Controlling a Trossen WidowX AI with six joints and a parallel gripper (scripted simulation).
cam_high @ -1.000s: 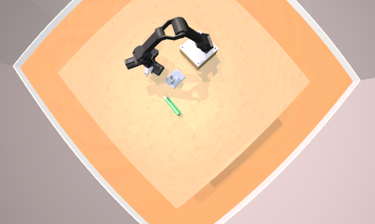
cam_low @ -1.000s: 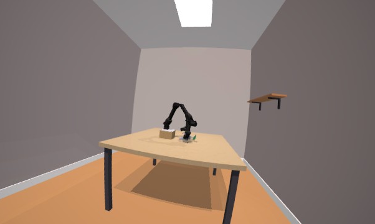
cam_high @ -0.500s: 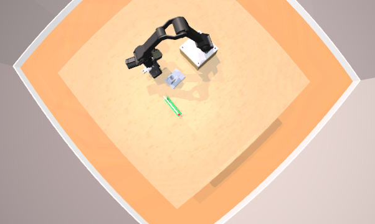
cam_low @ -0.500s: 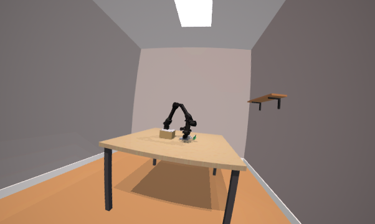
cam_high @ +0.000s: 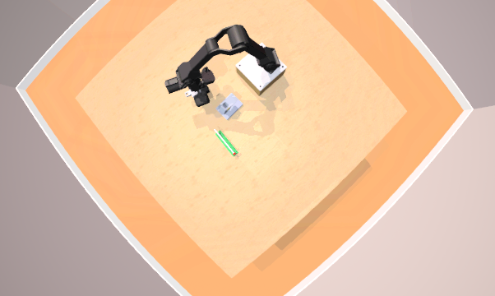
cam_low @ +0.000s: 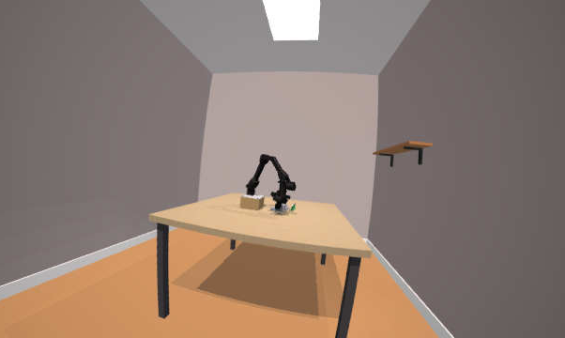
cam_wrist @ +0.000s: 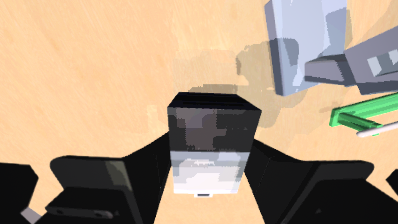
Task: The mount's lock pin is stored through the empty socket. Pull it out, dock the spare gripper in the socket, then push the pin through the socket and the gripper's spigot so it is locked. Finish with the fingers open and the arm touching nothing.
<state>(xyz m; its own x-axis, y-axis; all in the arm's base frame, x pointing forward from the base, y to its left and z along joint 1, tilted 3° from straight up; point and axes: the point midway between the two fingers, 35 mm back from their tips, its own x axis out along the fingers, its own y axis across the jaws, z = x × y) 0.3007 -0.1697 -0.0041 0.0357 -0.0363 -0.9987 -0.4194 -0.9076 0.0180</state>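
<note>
Right now the socket is 150 mm to the left of my gripper tip and 30 mm behind it. The rest, counted from my gripper tip: green pin holder (260 mm to the left, 100 mm ahead, 30 mm below); spare gripper (20 mm above, 10 mm to the right, 10 mm ahead).
</note>
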